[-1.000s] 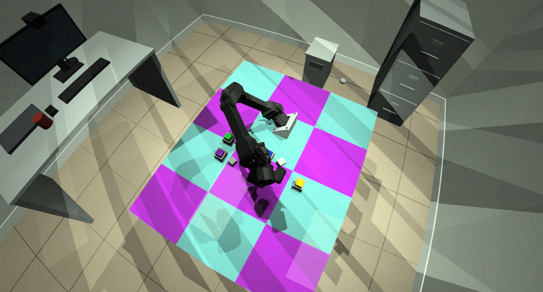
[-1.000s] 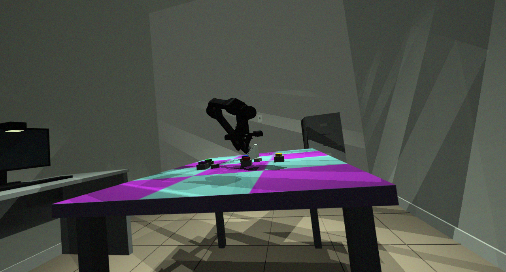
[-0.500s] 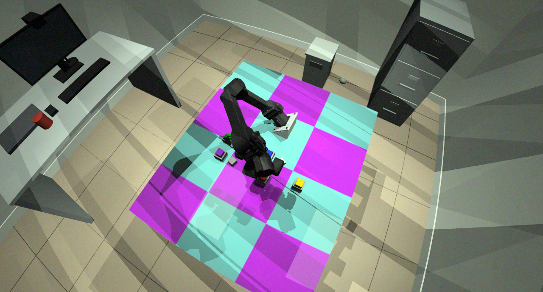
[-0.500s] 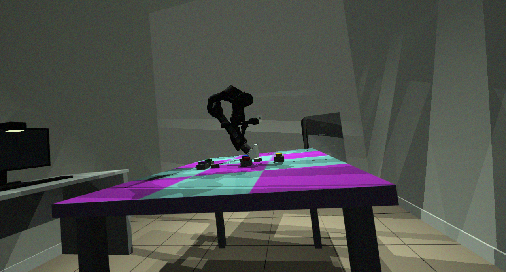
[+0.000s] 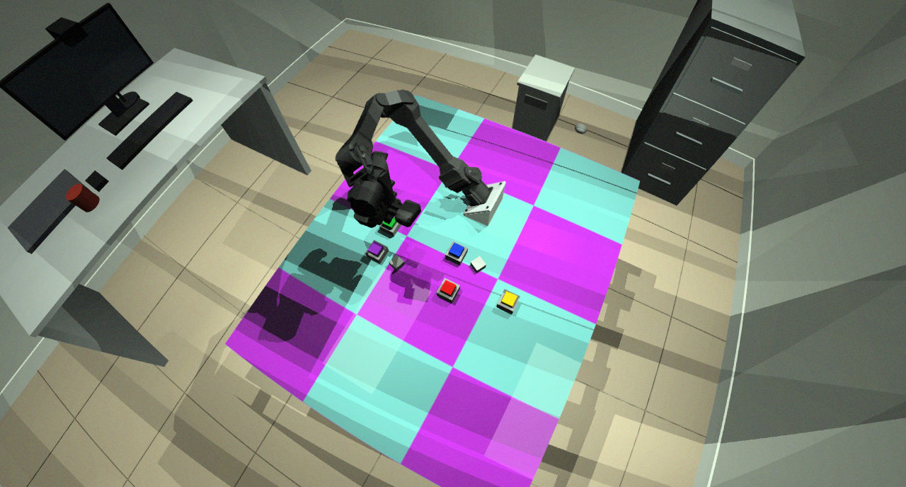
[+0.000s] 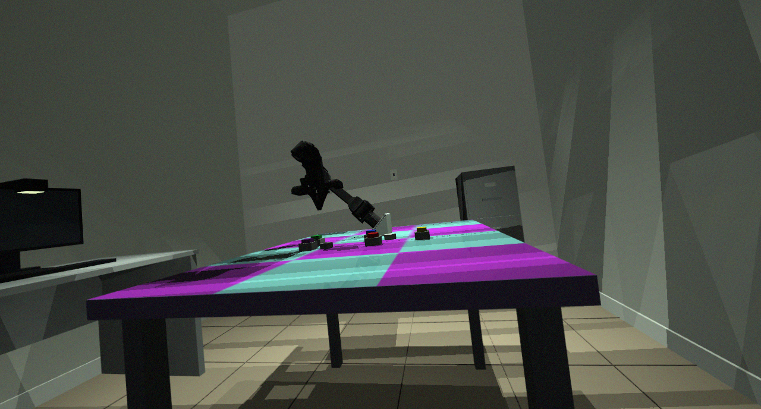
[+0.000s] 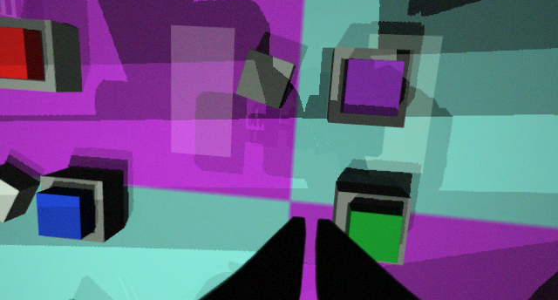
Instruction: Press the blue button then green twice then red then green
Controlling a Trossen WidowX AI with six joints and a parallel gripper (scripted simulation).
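The green button lies 10 cm below my gripper tip, 5 cm behind it and 4 cm to the right of it. Also, from my gripper tip: purple button 10 cm below, 5 cm ahead, 3 cm to the right; then blue button 18 cm to the left, 10 cm below, 5 cm behind; then grey block 13 cm below, 5 cm ahead, 3 cm to the left.
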